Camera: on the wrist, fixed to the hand. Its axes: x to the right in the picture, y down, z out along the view.
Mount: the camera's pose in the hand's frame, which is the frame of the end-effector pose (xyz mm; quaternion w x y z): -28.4 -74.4 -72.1 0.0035 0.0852 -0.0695 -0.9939
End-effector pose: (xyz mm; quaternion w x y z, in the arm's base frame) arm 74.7 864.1 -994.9 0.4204 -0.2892 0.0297 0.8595
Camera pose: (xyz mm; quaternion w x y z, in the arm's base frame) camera 177.4 870.8 -1025.7 0.8825 0.0650 -0.2433 -0.3973
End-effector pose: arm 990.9 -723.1 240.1 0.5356 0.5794 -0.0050 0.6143
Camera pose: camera 982.4 -664.7 150.3 0.5627 0.0953 0.5910 -0.5701
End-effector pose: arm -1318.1 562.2 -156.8 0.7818 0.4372 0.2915 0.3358
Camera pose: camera -1369.2 546.0 -249.9 0.3195 -0.1982 0.4098 -0.8311
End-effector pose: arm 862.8 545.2 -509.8 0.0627 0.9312 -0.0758 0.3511
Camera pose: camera 809.0 633.2 -479.6 0.2646 0.1083 0.9508 -0.1193
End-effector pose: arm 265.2 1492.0 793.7 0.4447 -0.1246 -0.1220 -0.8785
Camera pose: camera 213.1 1532.6 709.0 0.8695 -0.0977 0.2300 0.4260
